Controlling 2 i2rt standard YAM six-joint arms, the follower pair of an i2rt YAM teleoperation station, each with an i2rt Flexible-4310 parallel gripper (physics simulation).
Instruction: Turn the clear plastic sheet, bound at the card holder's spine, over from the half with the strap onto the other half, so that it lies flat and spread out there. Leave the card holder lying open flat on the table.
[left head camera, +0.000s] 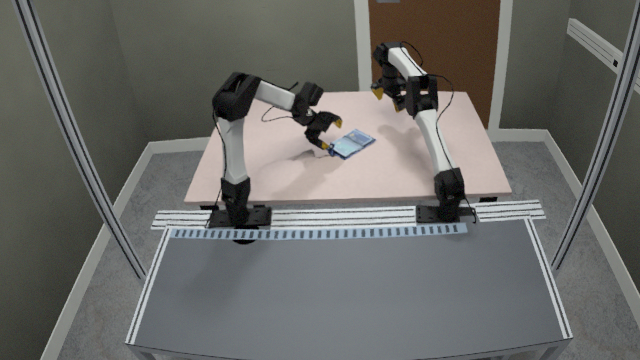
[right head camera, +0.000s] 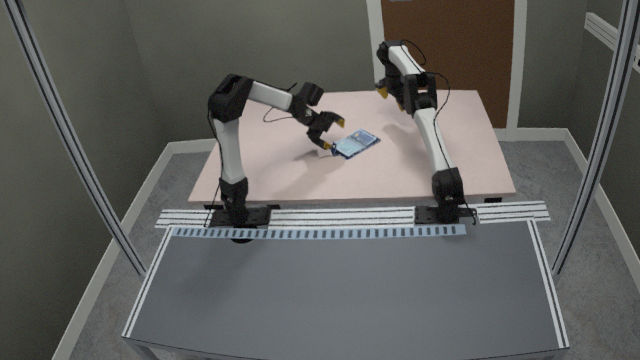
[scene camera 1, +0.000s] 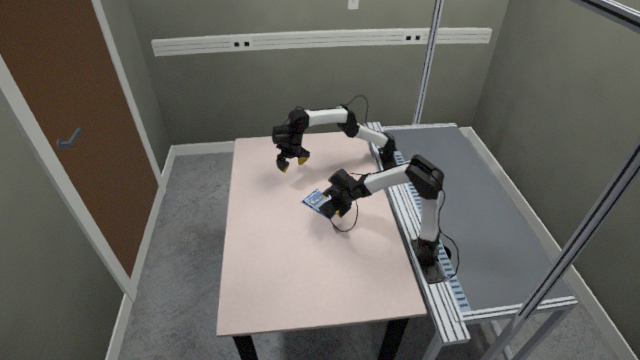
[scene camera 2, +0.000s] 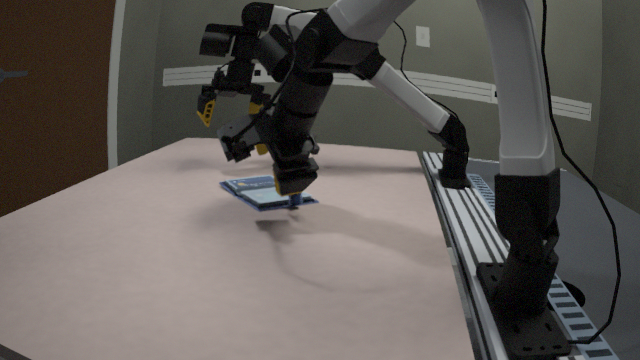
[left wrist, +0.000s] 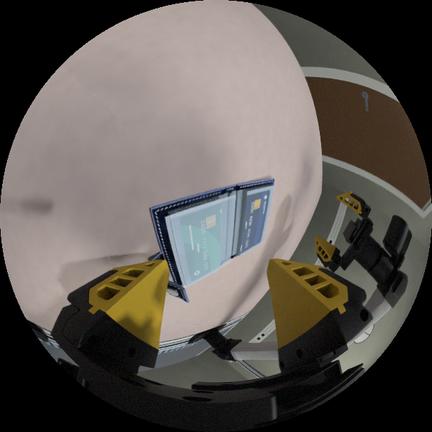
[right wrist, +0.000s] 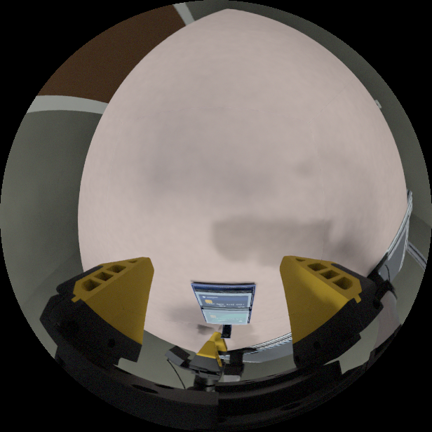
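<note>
The blue card holder (left head camera: 344, 156) (scene camera 2: 235, 192) (left wrist: 192, 199) lies open on the table. In the left wrist view, the half with the strap (left wrist: 179, 291) is at the left, with the clear sheet (left wrist: 200, 245) over a teal card; the other half (left wrist: 257, 215) has a dark blue card. My left gripper (left head camera: 332, 134) (right head camera: 334, 134) (left wrist: 217, 267) is open and empty, low at the strap end, one fingertip close beside the strap; contact cannot be told. My right gripper (left head camera: 388, 101) (scene camera 1: 293, 166) (right wrist: 216, 266) is open and empty, raised above the table away from the holder.
The pink table (left head camera: 240, 185) (scene camera 1: 270, 280) carries the holder. A white rail (left head camera: 345, 218) with the arm bases runs along its near edge, with a grey table (left head camera: 345, 290) in front. In scene camera 1, the left arm hides part of the holder.
</note>
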